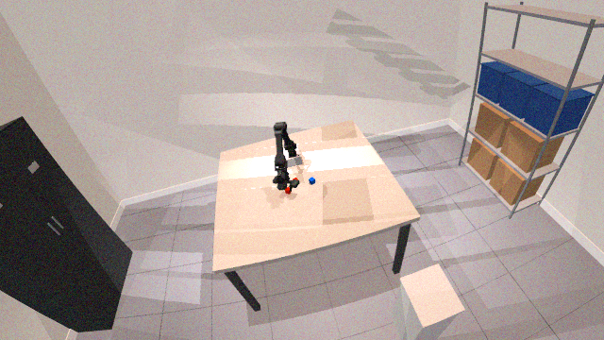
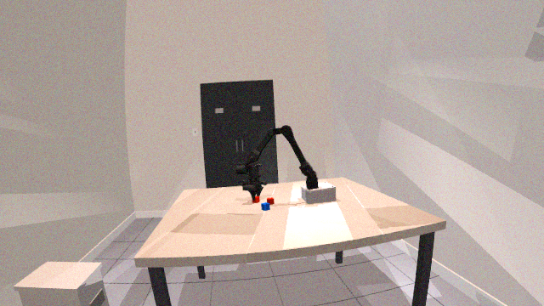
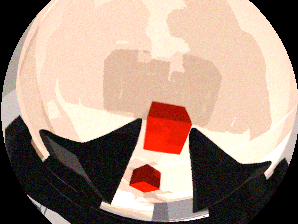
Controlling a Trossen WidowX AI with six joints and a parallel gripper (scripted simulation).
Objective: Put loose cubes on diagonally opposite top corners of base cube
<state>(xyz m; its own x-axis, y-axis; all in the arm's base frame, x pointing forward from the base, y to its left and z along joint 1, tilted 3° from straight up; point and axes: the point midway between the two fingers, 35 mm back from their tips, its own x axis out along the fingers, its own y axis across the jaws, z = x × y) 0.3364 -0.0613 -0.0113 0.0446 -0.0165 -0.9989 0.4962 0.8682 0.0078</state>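
Right now my gripper tip is 18 cm to the right of the blue base cube and 6 cm past it.
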